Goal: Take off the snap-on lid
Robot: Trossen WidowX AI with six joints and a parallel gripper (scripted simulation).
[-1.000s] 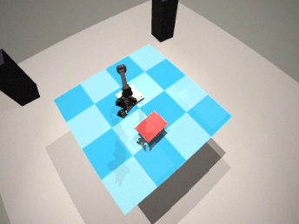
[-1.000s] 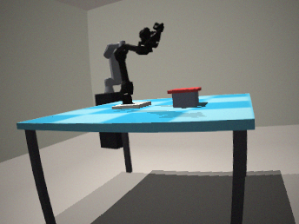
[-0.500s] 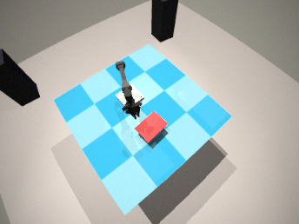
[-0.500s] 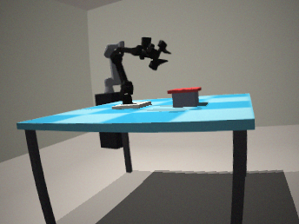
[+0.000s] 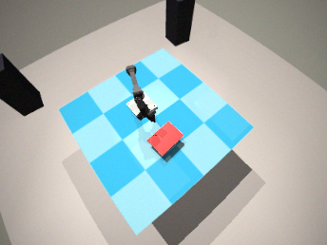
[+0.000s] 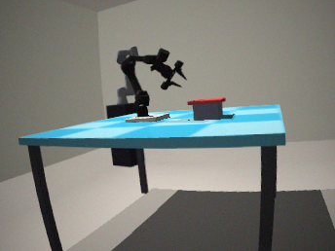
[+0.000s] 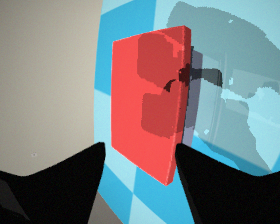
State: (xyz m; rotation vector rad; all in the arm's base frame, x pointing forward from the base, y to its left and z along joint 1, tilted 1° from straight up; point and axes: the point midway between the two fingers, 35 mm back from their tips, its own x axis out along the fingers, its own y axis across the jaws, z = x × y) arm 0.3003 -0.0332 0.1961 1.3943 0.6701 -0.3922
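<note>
My gripper tip is 12 cm short of the red lid, 3 cm to the right of it and 10 cm above it. Round my gripper tip: grey storage box (12 cm ahead, 3 cm to the left, 15 cm below).
</note>
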